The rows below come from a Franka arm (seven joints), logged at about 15 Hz.
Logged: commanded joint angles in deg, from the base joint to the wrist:
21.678 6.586 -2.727 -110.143 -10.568 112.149 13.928
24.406 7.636 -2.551 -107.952 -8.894 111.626 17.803
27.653 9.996 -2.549 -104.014 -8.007 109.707 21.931
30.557 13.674 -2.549 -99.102 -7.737 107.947 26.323
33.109 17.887 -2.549 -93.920 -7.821 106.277 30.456
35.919 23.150 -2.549 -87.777 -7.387 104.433 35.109
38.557 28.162 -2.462 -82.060 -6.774 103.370 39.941
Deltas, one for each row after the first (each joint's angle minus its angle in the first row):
2.728 1.050 0.176 2.191 1.674 -0.523 3.875
5.975 3.410 0.178 6.129 2.561 -2.442 8.003
8.879 7.088 0.178 11.041 2.831 -4.202 12.395
11.431 11.301 0.178 16.223 2.747 -5.872 16.528
14.241 16.564 0.178 22.366 3.181 -7.716 21.181
16.879 21.576 0.265 28.083 3.794 -8.779 26.013

